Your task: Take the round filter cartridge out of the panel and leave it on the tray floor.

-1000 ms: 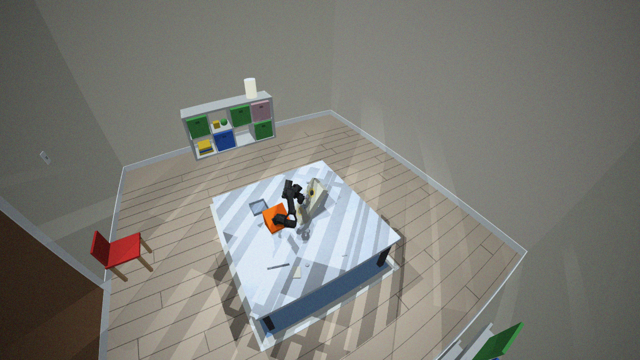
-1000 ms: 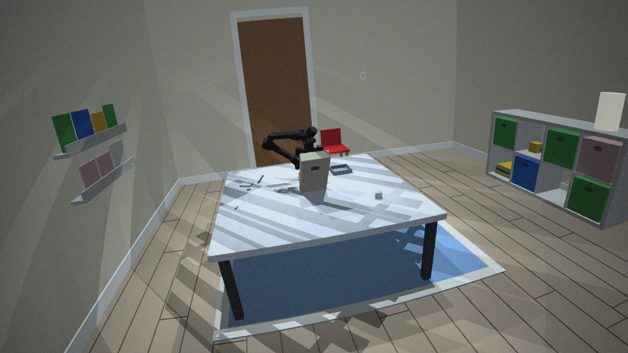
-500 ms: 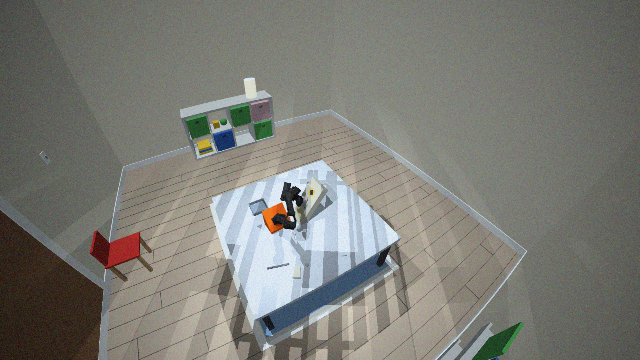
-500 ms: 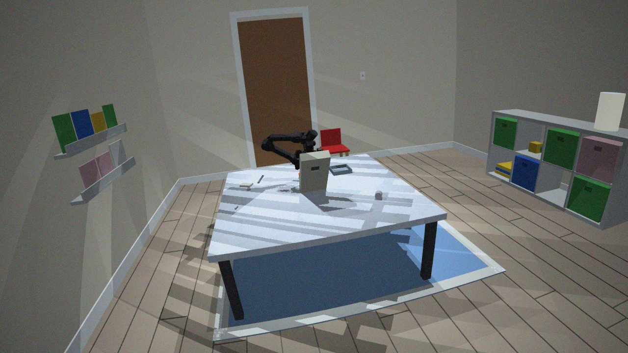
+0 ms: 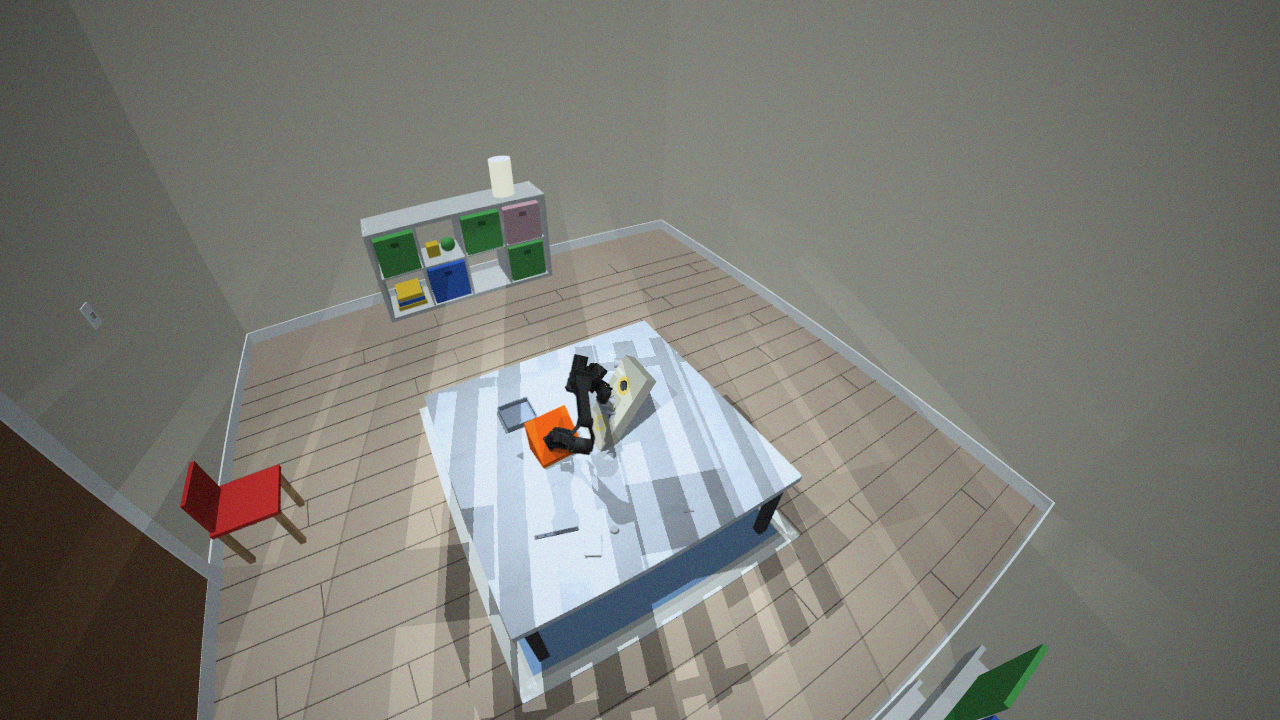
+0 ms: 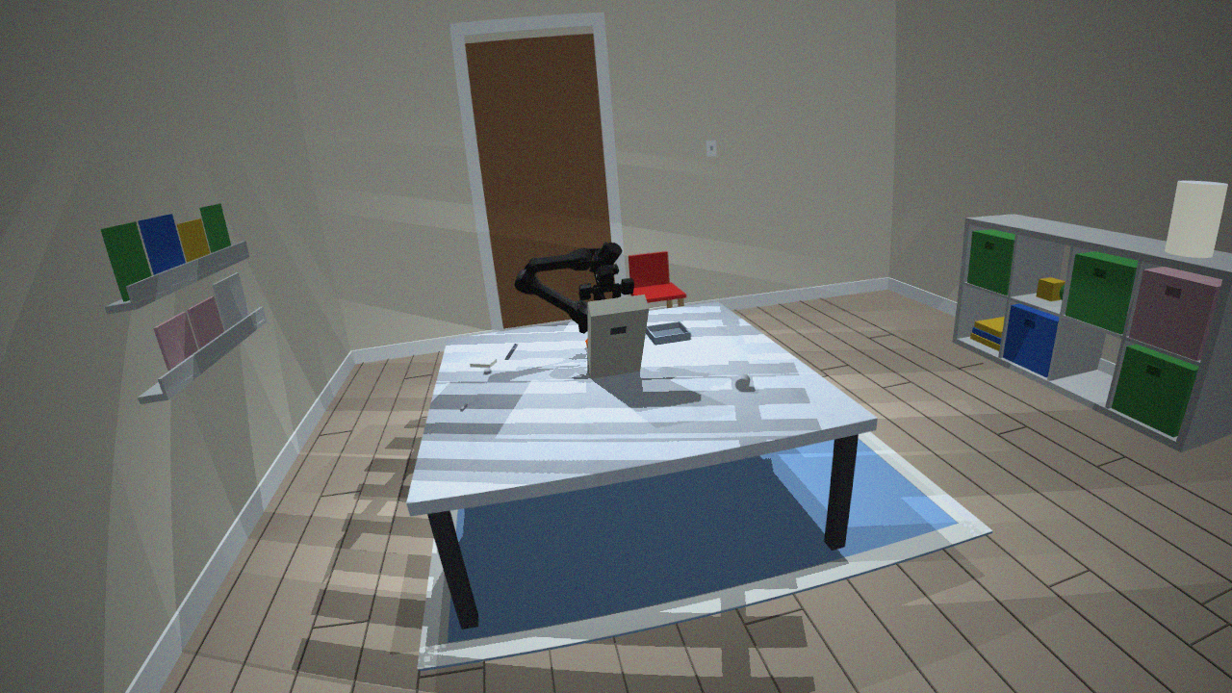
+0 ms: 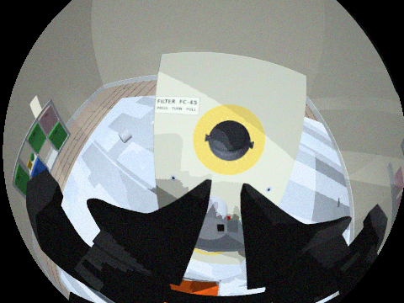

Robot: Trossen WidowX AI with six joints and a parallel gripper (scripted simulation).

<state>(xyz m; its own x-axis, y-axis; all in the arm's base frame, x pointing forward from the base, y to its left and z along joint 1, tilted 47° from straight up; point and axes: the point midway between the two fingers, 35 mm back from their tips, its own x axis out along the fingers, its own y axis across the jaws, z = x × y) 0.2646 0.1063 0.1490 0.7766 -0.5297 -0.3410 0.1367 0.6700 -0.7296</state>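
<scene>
Now: the round filter cartridge 10 mm behind my gripper tip, 10 mm to the left of it and 80 mm below it. Round my gripper tip: grey tray (300 mm behind, 330 mm to the left, 250 mm below); then small pale block (400 mm behind, 420 mm to the right, 250 mm below); then service panel (30 mm ahead, 10 mm to the right, 100 mm below).
</scene>
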